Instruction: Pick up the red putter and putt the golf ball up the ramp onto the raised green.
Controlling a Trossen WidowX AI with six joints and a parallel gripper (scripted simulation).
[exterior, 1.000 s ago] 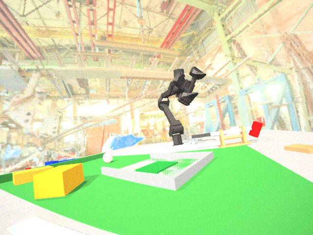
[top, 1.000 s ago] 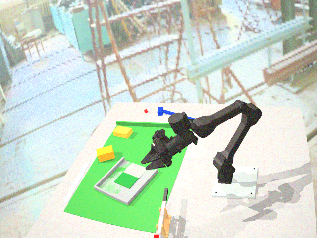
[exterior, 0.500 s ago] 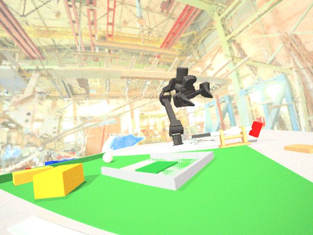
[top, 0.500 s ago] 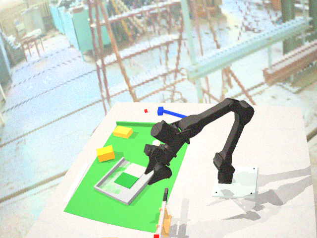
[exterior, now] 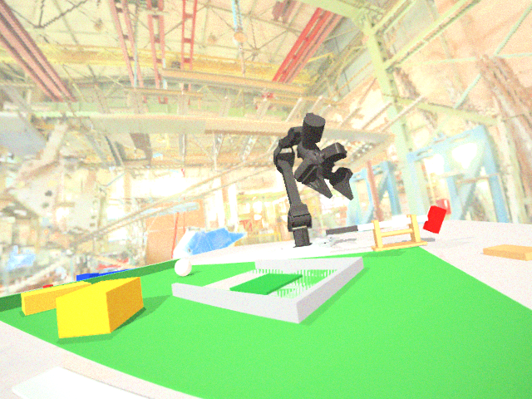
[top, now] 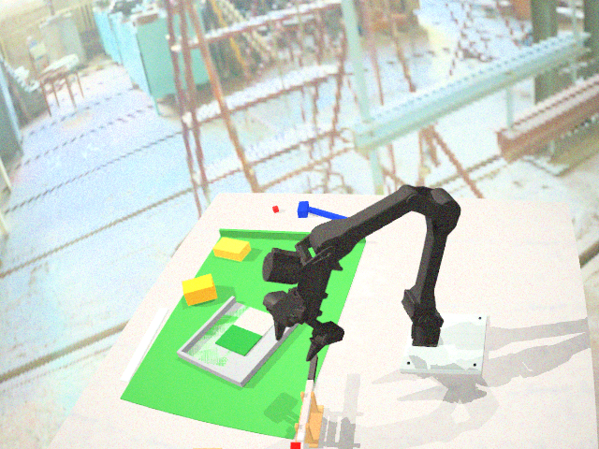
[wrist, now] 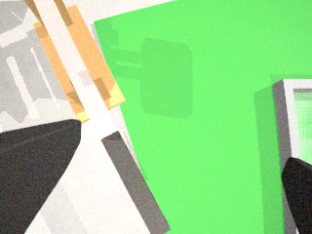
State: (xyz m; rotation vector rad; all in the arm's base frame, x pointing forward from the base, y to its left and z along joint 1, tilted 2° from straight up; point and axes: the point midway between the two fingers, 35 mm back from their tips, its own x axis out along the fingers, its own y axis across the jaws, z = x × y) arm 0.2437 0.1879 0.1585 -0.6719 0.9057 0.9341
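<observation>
Now: gripper tip 11 cm to the right of the wooden putter stand, 11 cm above it and 5 cm past it. Also, from my gripper tip: red piece 71 cm to the right, 34 cm ahead, 13 cm below; then white golf ball 39 cm to the right, 15 cm ahead, 12 cm below.
</observation>
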